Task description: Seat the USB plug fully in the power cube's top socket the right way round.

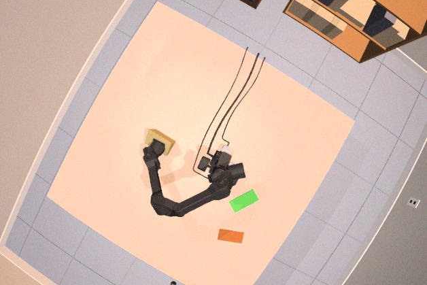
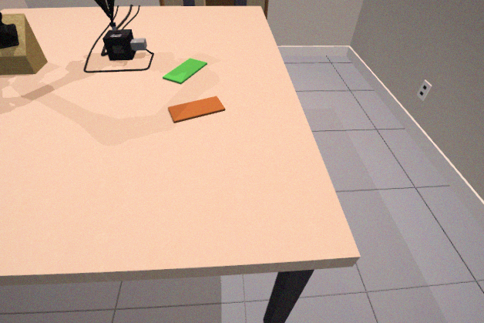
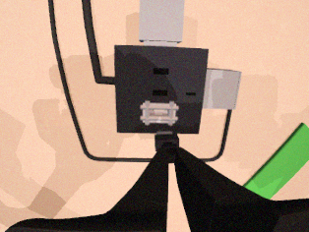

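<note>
The USB socket lies 70 mm below my gripper tip and 10 mm to the left of it. From my gripper tip the other things lie so: USB plug (20 mm below); then green card (210 mm ahead, 130 mm below, 120 mm to the right); then orange card (340 mm to the right, 230 mm ahead, 130 mm below).
</note>
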